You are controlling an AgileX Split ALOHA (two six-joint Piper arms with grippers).
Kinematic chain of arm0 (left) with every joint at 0, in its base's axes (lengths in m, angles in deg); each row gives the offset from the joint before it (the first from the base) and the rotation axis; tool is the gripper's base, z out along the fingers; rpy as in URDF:
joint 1: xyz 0 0 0.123 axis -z
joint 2: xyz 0 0 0 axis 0.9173 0.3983 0
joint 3: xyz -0.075 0.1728 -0.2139 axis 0.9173 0.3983 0
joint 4: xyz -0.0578 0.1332 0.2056 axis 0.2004 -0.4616 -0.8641
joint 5: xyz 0 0 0 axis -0.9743 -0.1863 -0.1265
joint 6: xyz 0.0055 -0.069 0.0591 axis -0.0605 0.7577 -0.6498
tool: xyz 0 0 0 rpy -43.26 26.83 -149.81
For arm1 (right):
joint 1: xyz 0 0 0.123 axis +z
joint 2: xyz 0 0 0 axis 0.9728 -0.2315 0
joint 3: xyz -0.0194 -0.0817 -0.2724 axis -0.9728 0.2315 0
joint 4: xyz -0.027 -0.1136 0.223 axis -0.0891 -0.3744 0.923
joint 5: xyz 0 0 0 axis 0.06 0.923 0.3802
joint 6: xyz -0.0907 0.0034 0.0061 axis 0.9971 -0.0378 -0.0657
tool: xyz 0 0 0 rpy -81 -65.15 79.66
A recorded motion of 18 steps. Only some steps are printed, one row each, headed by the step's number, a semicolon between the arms.
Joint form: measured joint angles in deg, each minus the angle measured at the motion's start. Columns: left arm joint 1, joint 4, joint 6, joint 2, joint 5, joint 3; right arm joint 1, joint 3, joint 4, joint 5, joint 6, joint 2.
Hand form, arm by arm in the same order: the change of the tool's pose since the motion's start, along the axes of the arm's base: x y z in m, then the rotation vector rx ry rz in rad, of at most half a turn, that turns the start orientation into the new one. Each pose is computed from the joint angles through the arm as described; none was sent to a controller.
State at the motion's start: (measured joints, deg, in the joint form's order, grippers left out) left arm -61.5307 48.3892 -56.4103 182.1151 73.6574 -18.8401; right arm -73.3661 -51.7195 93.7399 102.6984 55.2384 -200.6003
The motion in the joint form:
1: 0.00 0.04 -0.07 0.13 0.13 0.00; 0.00 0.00 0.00 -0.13 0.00 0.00
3: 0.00 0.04 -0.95 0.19 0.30 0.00; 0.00 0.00 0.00 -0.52 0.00 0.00
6: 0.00 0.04 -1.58 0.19 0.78 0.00; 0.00 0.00 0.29 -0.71 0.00 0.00
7: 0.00 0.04 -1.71 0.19 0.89 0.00; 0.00 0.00 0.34 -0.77 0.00 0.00
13: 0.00 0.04 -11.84 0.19 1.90 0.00; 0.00 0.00 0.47 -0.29 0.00 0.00
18: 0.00 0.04 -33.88 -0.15 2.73 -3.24; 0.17 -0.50 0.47 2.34 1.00 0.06
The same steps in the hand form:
1: 0.0001 0.0002 -0.0010 0.0018 0.0010 0.0011; 0.0002 0.0000 0.0001 -0.0002 -0.0022 -0.0004
3: 0.0002 0.0004 -0.0014 0.0142 -0.0015 -0.0079; 0.0007 -0.0001 0.0004 -0.0007 -0.0089 -0.0016
6: 0.0005 0.0011 -0.0012 0.0267 -0.0071 -0.0102; 0.0009 0.0000 0.0006 0.0031 -0.0119 -0.0052
7: 0.0006 0.0012 -0.0011 0.0293 -0.0084 -0.0105; 0.0010 0.0000 0.0007 0.0038 -0.0129 -0.0059
13: 0.0013 0.0026 -0.0007 0.1630 -0.0385 -0.1237; 0.0004 0.0002 0.0003 0.0062 -0.0046 -0.0058
18: 0.0137 0.0027 0.0177 0.4479 -0.1499 -0.3710; -0.0014 0.0023 0.0009 0.0009 0.0287 0.0201

